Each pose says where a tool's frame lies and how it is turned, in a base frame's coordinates. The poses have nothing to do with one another.
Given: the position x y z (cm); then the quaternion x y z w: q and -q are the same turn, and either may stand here.
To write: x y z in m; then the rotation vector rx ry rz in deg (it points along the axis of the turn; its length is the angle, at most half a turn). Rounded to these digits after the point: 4 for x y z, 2 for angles.
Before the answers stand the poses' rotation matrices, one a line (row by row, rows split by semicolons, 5 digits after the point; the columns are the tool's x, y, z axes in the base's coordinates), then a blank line. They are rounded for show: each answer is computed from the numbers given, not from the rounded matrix.
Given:
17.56 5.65 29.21 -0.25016 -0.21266 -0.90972 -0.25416
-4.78 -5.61 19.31 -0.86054 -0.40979 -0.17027 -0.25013
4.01 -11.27 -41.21 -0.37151 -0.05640 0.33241 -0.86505
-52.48 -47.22 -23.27 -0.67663 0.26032 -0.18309 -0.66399
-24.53 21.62 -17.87 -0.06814 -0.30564 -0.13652 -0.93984
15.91 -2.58 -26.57 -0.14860 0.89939 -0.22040 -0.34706
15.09 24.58 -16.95 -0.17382 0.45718 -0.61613 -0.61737
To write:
-0.74564 -0.35603 0.56325; 0.56883 -0.78036 0.25976; 0.34705 0.51409 0.78439
0.60617 0.62009 0.49804; 0.79045 -0.53902 -0.29094; 0.08805 0.57004 -0.81689
0.77265 0.61700 -0.14941; -0.53319 0.50297 -0.68024; -0.34456 0.60525 0.71760
0.79742 -0.59542 -0.09793; -0.10914 0.01730 -0.99388; 0.59347 0.80323 -0.05119
0.77589 -0.21496 0.59311; 0.29827 0.95344 -0.04463; -0.55590 0.21153 0.80388
-0.71494 -0.42028 -0.55878; -0.11431 0.85869 -0.49959; 0.68978 -0.29330 -0.66195
-0.17727 -0.91970 -0.35031; 0.60183 0.18033 -0.77800; 0.77870 -0.34875 0.52154

0.1756 0.0565 0.2921 38.94 33.10 141.61
-0.0478 -0.0561 0.1931 134.23 63.92 26.56
0.0401 -0.1127 -0.4121 44.60 6.77 -39.90
-0.5248 -0.4722 -0.2327 87.59 -33.70 23.70
-0.2453 0.2162 -0.1787 7.97 35.74 15.97
0.1591 -0.0258 -0.2657 22.09 -133.67 32.76
0.1509 0.2458 -0.1695 22.92 -60.30 81.26

